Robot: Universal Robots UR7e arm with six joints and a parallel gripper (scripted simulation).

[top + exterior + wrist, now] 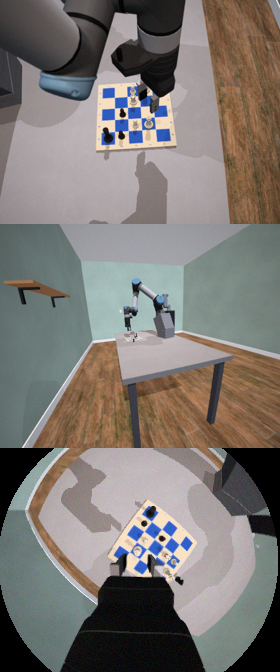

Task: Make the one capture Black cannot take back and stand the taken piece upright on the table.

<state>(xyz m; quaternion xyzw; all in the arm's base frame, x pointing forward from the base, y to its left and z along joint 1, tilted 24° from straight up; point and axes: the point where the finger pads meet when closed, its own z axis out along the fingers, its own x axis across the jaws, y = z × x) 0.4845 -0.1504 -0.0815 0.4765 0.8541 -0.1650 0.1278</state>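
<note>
Right now the rook is 100 mm below my hand. Also, from my hand: chessboard (40 mm behind, 40 mm to the left, 130 mm below); black queen (110 mm behind, 30 mm to the right, 100 mm below); white king (10 mm ahead, 120 mm to the left, 100 mm below).
</note>
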